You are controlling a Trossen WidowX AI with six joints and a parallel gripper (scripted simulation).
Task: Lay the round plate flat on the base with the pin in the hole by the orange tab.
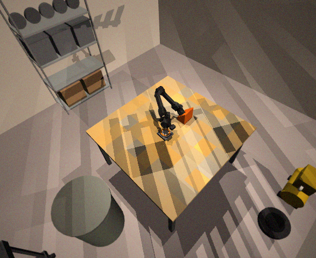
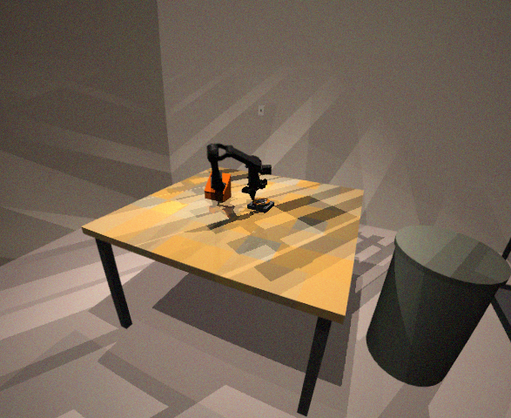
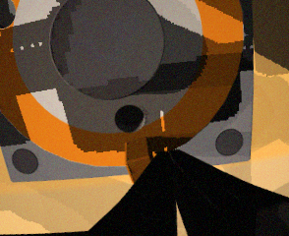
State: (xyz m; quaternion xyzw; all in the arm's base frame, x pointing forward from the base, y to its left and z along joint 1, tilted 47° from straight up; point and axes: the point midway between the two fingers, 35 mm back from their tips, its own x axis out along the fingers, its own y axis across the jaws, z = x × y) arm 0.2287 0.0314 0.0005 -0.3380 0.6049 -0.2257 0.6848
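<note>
Right now the round plate is 20 mm to the left of my gripper tip and 20 mm ahead of it.
</note>
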